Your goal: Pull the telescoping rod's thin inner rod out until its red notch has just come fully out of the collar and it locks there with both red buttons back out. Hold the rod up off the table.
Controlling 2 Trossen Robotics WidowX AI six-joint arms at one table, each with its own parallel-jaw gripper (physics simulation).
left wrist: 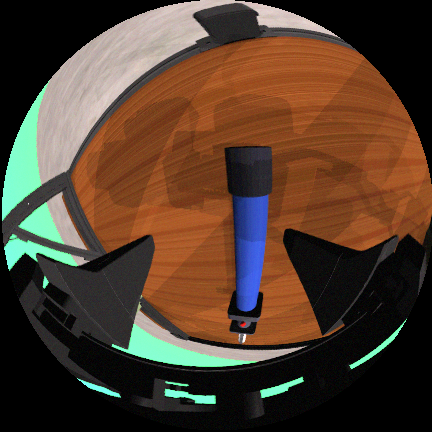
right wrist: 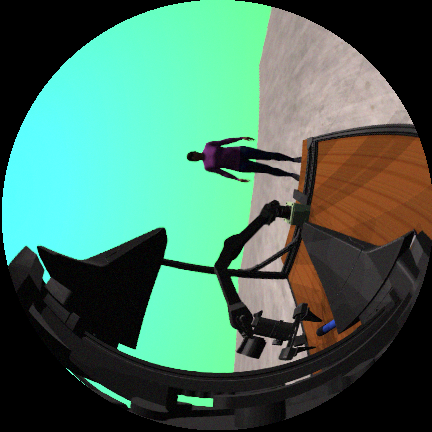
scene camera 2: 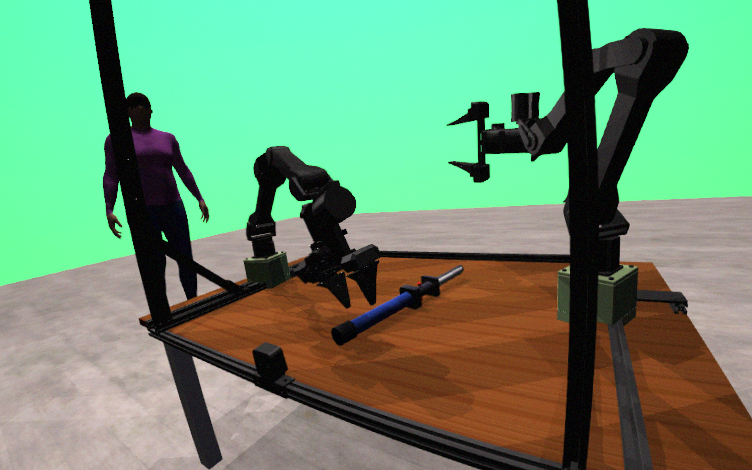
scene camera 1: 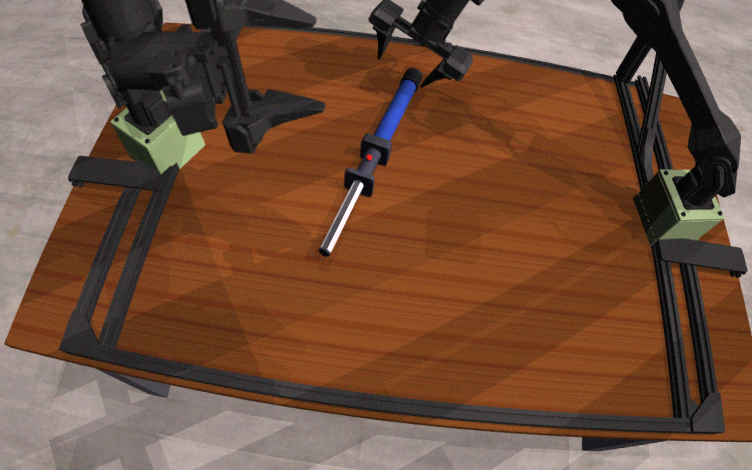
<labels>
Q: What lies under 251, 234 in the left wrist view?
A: A telescoping rod.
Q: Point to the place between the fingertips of the left gripper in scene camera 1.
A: At 400, 72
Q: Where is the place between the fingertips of the left gripper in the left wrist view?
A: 219, 239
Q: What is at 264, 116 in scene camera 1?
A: The right gripper.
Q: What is the right gripper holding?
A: Nothing.
</labels>
